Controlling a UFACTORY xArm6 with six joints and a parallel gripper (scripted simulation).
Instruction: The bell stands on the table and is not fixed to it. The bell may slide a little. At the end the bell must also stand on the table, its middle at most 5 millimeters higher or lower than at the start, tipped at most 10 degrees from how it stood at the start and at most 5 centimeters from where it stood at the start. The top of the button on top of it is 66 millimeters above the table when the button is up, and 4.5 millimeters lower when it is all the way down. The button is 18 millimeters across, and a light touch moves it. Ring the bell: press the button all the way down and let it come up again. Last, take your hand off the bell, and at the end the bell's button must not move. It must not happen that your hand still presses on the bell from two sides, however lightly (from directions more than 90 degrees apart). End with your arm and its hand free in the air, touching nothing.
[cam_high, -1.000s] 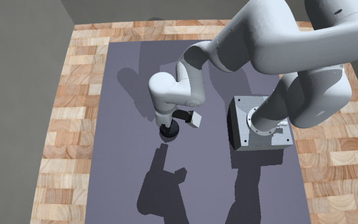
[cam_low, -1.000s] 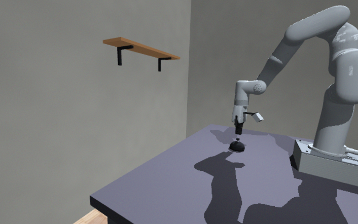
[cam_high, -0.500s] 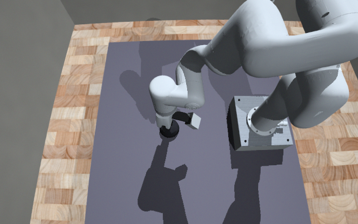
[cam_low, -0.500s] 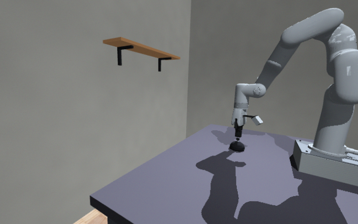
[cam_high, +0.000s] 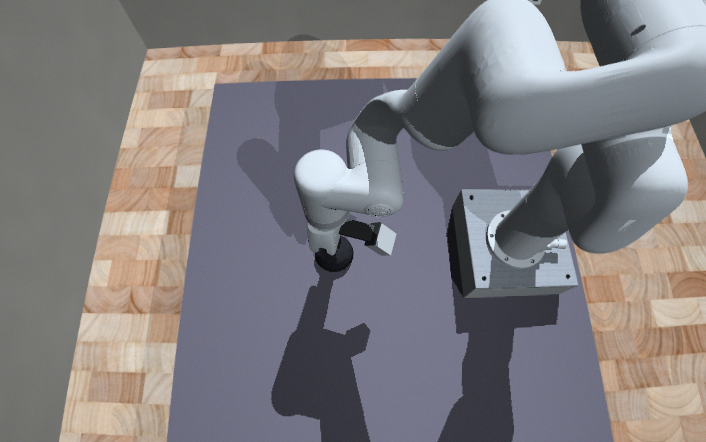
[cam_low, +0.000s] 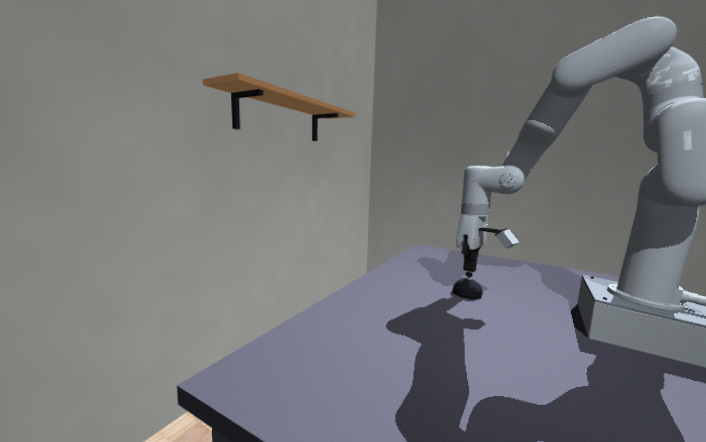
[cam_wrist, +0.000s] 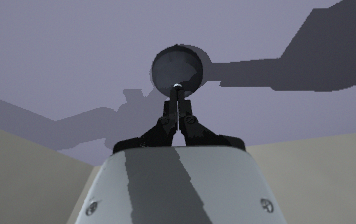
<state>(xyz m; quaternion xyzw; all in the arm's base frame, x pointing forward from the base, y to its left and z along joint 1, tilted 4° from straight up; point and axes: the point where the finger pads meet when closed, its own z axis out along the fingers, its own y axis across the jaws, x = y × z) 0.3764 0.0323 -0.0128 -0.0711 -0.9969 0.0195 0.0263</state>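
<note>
The bell button lies 4 cm below my hand. The rest, counted from my hand: bell 5 cm below.
</note>
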